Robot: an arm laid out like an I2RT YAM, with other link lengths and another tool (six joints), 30 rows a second.
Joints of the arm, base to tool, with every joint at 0 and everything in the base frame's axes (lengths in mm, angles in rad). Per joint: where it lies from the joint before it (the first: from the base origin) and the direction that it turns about. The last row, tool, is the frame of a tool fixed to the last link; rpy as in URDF.
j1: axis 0 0 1 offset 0 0 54.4
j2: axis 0 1 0 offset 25.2 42.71 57.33
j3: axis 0 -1 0 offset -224.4 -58.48 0
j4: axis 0 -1 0 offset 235.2 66.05 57.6
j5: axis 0 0 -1 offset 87.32 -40 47.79
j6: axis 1 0 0 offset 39.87 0 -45.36
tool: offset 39 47 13 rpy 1.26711 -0.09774 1.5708
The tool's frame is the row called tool.
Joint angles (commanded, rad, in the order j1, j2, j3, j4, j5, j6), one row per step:
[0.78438 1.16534 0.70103 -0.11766 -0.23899 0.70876]
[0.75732 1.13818 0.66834 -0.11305 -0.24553 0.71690]
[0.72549 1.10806 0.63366 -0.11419 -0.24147 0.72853]
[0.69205 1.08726 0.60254 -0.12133 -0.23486 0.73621]
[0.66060 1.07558 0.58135 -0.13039 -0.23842 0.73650]
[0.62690 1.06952 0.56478 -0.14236 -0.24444 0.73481]
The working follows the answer.
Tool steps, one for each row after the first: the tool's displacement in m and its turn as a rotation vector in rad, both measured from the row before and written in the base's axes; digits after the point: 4 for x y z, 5 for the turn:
[0.0028 -0.0093 -0.0036 0.00531 0.00917 -0.02594]
[0.0041 -0.0110 -0.0048 -0.00046 0.01111 -0.04145]
[0.0047 -0.0108 -0.0073 -0.01068 0.01623 -0.04310]
[0.0041 -0.0088 -0.0062 -0.00988 0.01597 -0.02870]
[0.0046 -0.0088 -0.0064 -0.01145 0.01901 -0.02788]

Tool pose at each row, in the base's axes (x y z in m, rotation vector in rad; rounded; the steps above come from the unrounded poses):
[0.1930 0.2709 0.2134 -1.84622 -1.77758 -1.74730]
[0.1958 0.2615 0.2097 -1.88059 -1.75193 -1.74758]
[0.1999 0.2505 0.2050 -1.93672 -1.72203 -1.74691]
[0.2046 0.2397 0.1977 1.99432 1.69465 1.72789]
[0.2087 0.2309 0.1914 2.02345 1.66727 1.69597]
[0.2133 0.2221 0.1850 2.05429 1.64236 1.66002]

